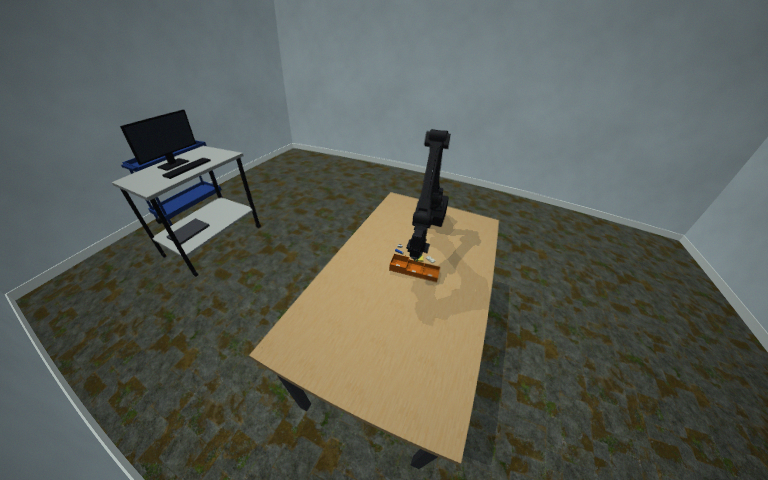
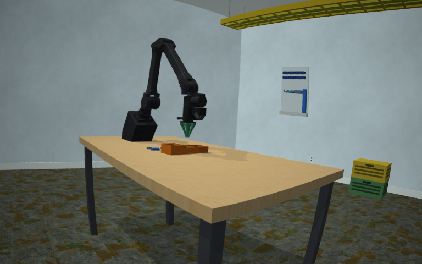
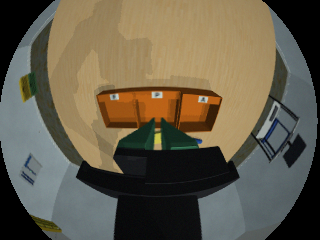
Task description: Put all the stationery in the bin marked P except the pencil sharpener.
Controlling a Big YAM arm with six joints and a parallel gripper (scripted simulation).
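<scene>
My gripper is now 11 cm past the yellow pad, 1 cm to the right of it and 9 cm above it. From my hand the other things lie so: white dotted tile 12 cm behind, 8 cm to the left, 8 cm below; orange stick 9 cm behind, 5 cm to the right, 9 cm below; orange bin 1 cm behind, 7 cm below.
</scene>
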